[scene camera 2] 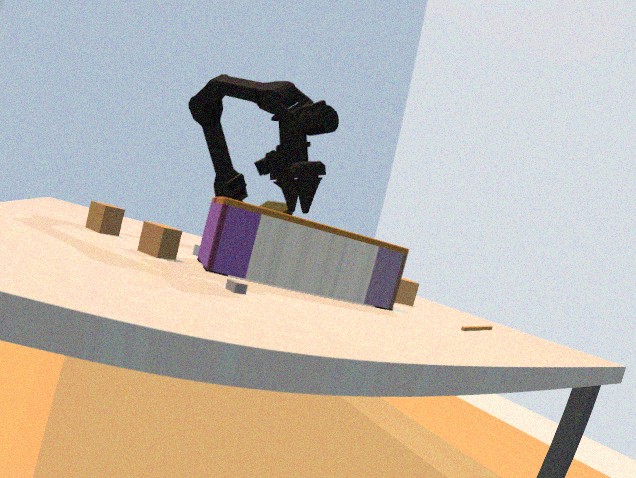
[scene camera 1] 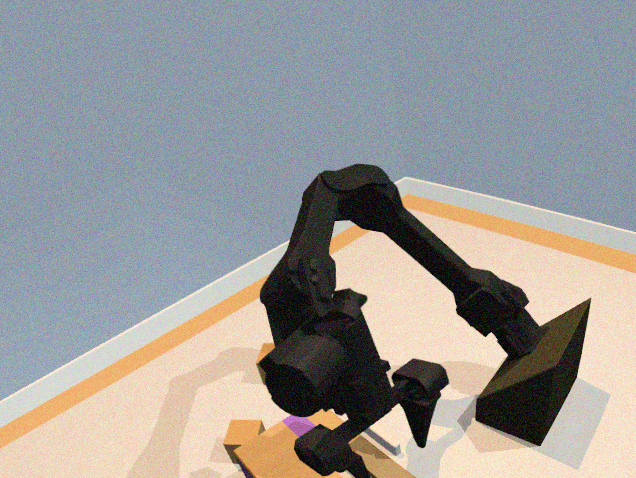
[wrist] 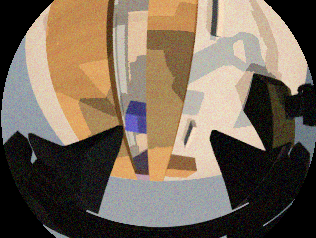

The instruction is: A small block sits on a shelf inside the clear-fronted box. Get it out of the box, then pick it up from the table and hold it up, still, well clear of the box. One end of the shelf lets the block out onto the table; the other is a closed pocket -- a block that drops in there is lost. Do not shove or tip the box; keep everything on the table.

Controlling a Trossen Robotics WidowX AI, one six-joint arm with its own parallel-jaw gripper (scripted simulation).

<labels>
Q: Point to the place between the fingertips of my gripper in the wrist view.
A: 168,133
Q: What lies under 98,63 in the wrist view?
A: A box.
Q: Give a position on a box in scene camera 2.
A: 252,242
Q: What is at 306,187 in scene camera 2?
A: My gripper.
</labels>
